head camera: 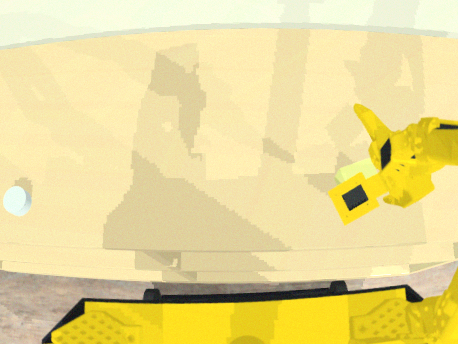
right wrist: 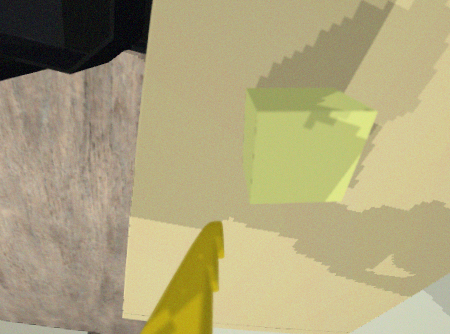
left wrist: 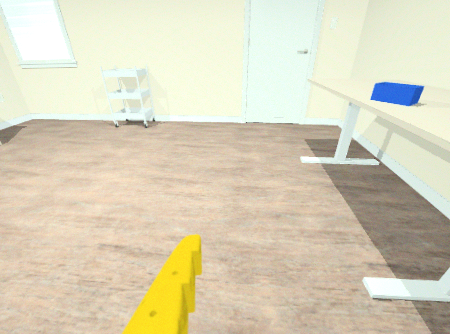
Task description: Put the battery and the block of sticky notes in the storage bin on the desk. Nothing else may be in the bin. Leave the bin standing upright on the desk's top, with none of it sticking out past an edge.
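Frame: origin at the left arm's base, x up, y back, z right, level; centimetres.
Seen in the pictures: left hand, its tool point: point(left wrist: 200, 249); right hand, its tool point: point(head camera: 385, 196) point(right wrist: 222, 234).
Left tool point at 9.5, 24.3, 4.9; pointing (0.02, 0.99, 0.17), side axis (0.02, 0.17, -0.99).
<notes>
Offsets run from my left tool point to a thing's top centre, as dx, dy, dz. Level surfaces: height alone.
The pale yellow-green block of sticky notes @[-22.2, -45.9, +26.8] point(head camera: 359, 169) point(right wrist: 302, 155) lies on the desk @[dx -26.0] point(head camera: 235, 100) point(right wrist: 185, 270), partly hidden by the right gripper in the head view. My right gripper point(head camera: 376, 139) point(right wrist: 215, 232) is open and empty, above and beside the block; one jaw shows in the right wrist view, its tip apart from the block. A short pale blue-white cylinder @[-24.0, -45.6, -23.3] point(head camera: 17, 201), apparently the battery, stands at the desk's far left. The blue storage bin @[-7.5, +100.5, -72.2] point(left wrist: 397, 93) stands upright on the desk in the left wrist view; its inside is hidden. My left gripper point(left wrist: 192, 247) is open and empty, over the floor.
The desk's front edge point(head camera: 225, 275) runs just ahead of the yellow cart base point(head camera: 200, 320). Desk legs point(left wrist: 346, 132) stand at the right in the left wrist view. A white three-tier trolley point(left wrist: 127, 73) stands by the far wall, left of a white door point(left wrist: 280, 60).
</notes>
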